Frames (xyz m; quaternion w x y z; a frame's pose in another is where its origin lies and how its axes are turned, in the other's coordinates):
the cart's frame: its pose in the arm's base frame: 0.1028 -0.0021 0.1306 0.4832 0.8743 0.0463 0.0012
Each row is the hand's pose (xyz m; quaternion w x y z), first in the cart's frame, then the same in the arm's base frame.
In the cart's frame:
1: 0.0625 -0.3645 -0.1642 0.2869 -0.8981 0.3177 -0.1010
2: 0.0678 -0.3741 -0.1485 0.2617 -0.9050 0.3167 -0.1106
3: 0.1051 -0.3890 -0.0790 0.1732 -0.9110 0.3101 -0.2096
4: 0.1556 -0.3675 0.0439 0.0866 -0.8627 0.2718 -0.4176
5: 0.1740 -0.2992 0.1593 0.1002 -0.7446 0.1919 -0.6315
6: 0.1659 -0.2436 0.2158 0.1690 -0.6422 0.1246 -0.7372
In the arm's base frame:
1: 0.1283 0.3345 -0.0925 0.9092 -0.1882 0.2540 0.2709
2: 0.1335 0.3267 -0.1093 0.9031 -0.2140 0.2607 0.2657
3: 0.1727 0.2790 -0.1605 0.8661 -0.2988 0.3400 0.2122
4: 0.2305 0.1679 -0.2100 0.7840 -0.3608 0.4994 0.0759
5: 0.2596 0.0358 -0.2146 0.6913 -0.3016 0.6486 -0.1028
6: 0.2587 -0.0420 -0.1974 0.6383 -0.1968 0.7118 -0.2173

